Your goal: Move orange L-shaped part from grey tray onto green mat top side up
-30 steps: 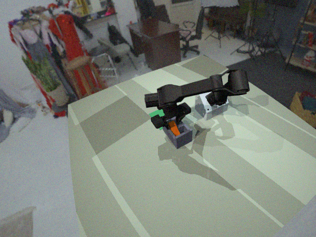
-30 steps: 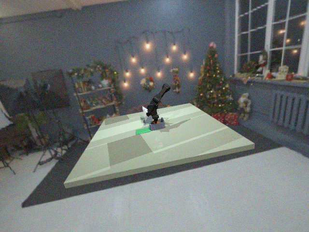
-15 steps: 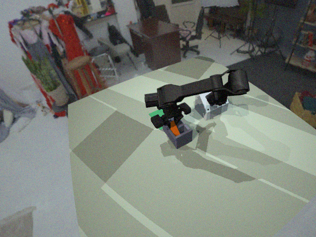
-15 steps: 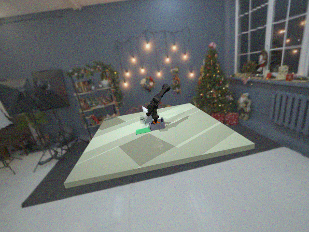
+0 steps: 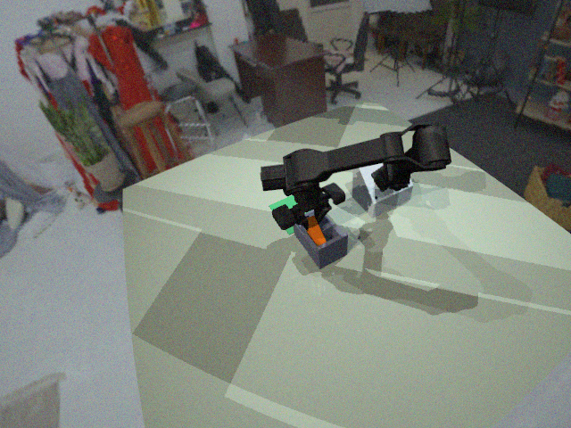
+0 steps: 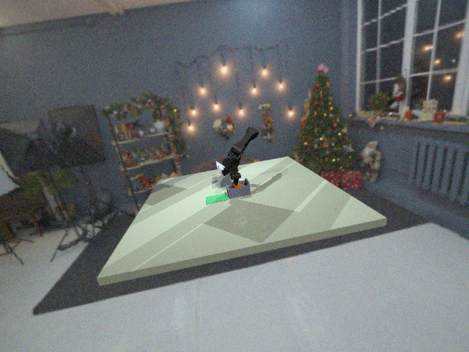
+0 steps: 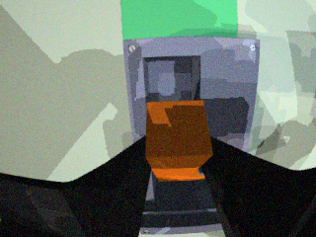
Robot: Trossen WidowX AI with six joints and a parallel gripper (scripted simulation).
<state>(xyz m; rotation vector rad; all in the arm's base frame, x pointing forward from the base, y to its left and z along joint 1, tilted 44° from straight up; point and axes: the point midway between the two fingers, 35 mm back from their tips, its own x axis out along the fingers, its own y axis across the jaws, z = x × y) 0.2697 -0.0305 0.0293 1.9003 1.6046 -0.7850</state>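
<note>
Right now the green mat is 30 mm behind my gripper tip, 140 mm to the right of it and 90 mm below it. Round my gripper tip: orange L-shaped part: 10 mm behind, 40 mm to the left, 30 mm below.
</note>
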